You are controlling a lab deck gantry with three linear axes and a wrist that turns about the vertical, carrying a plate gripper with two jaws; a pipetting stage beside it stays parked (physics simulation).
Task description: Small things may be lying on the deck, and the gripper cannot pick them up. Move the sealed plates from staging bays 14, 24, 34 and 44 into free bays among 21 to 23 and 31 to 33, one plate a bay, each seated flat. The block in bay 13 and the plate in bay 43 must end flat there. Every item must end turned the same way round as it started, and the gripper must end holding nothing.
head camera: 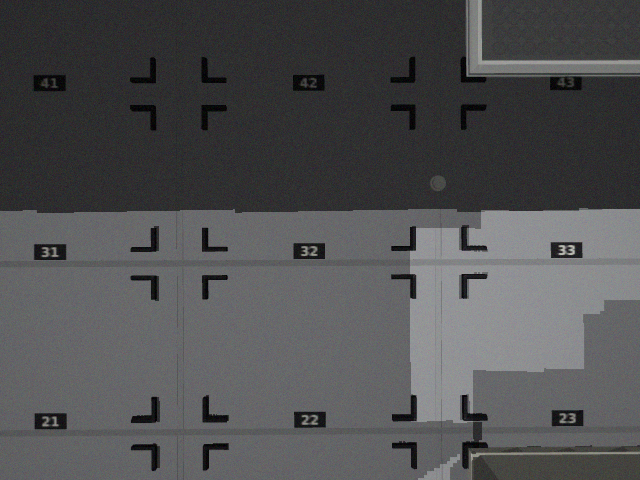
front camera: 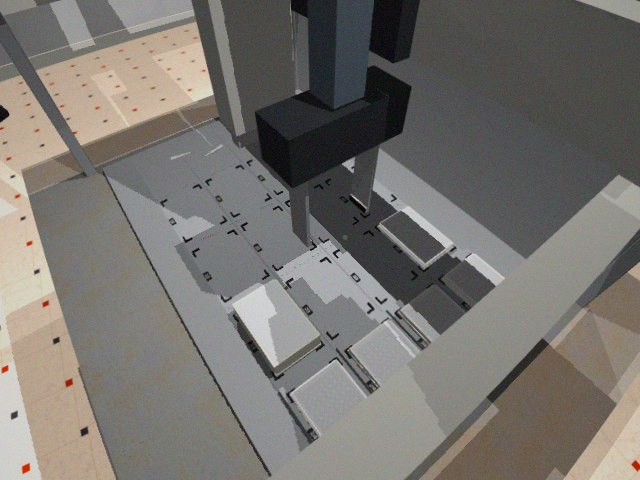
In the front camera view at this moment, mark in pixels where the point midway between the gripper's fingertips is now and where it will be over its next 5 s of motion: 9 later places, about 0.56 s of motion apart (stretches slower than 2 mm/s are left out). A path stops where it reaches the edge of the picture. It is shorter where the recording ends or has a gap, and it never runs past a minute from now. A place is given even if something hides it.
The gripper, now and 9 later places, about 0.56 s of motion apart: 331, 220; 331, 266; 329, 261; 286, 187; 262, 168; 264, 247; 339, 359; 369, 396; 361, 393; 346, 385
